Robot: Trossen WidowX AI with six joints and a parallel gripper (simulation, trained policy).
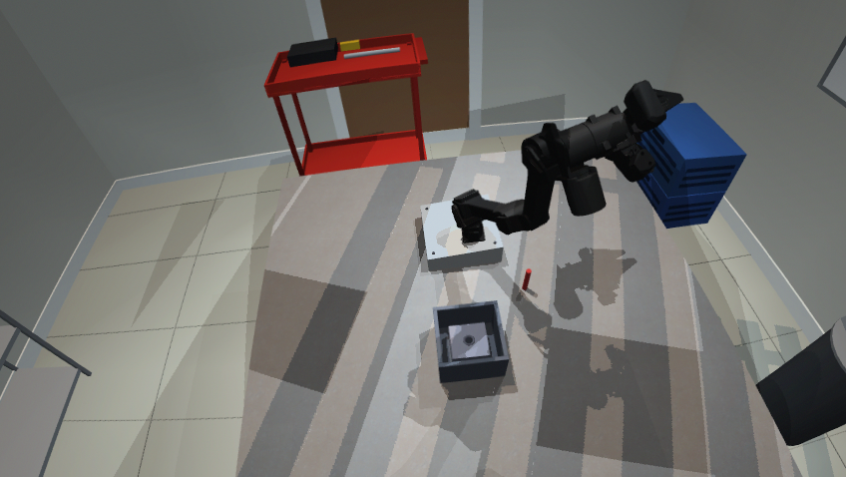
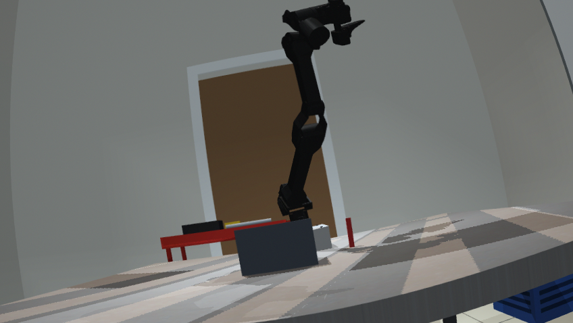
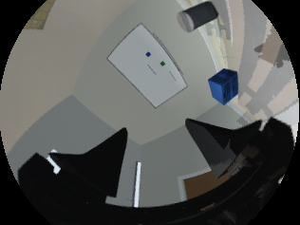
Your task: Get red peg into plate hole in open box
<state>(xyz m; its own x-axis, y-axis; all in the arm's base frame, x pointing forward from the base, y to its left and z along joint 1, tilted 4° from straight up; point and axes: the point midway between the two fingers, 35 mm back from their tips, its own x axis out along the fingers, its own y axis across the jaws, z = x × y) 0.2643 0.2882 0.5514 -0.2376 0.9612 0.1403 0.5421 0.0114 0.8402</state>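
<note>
Right now my gripper tip is 59 cm above the red peg, 15 cm to the left of it and 11 cm past it. The rest, counted from my gripper tip: plate: 59 cm below, 32 cm to the right, 7 cm ahead; then dark box: 61 cm below, 32 cm to the right, 7 cm ahead.
</note>
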